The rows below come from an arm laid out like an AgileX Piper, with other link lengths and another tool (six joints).
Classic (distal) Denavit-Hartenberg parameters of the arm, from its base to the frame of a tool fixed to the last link. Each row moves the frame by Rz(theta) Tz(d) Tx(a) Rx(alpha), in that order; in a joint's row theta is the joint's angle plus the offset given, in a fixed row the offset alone. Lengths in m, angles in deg.
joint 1: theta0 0  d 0.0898  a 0  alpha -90
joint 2: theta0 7.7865  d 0  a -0.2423  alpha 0
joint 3: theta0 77.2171  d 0  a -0.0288  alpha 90
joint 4: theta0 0  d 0.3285  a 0  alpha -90
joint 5: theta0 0  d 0  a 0  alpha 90
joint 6: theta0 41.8  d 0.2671  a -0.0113  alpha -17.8
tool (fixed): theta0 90  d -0.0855  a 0  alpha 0
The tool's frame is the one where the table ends.
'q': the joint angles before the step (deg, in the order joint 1, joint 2, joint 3, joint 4, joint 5, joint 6). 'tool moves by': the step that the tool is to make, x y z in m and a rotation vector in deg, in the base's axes. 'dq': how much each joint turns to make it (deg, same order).
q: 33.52 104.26 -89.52 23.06 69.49 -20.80
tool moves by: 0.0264 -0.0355 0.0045 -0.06 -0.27 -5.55
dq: -5.45 -0.12 -0.63 -0.29 0.46 0.36
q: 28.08 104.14 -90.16 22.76 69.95 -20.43
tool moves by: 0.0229 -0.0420 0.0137 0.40 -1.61 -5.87
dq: -5.88 -1.75 -0.02 -0.35 0.11 0.09
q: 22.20 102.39 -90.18 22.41 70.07 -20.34
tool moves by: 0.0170 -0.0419 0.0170 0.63 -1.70 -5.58
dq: -5.73 -1.91 -0.33 0.01 0.45 0.03
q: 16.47 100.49 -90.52 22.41 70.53 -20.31
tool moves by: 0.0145 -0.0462 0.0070 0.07 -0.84 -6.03
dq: -6.07 -0.84 -0.08 -0.13 0.09 0.01
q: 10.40 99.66 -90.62 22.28 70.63 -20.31
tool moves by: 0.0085 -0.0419 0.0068 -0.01 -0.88 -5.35
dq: -5.36 -0.86 -0.02 -0.13 0.01 0.00
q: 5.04 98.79 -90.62 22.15 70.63 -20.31
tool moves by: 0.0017 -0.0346 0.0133 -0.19 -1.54 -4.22
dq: -4.32 -1.75 0.01 -0.27 0.23 0.00
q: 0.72 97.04 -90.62 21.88 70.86 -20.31
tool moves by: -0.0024 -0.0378 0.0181 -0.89 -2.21 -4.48
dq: -4.55 -2.42 0.00 -0.83 0.20 0.01
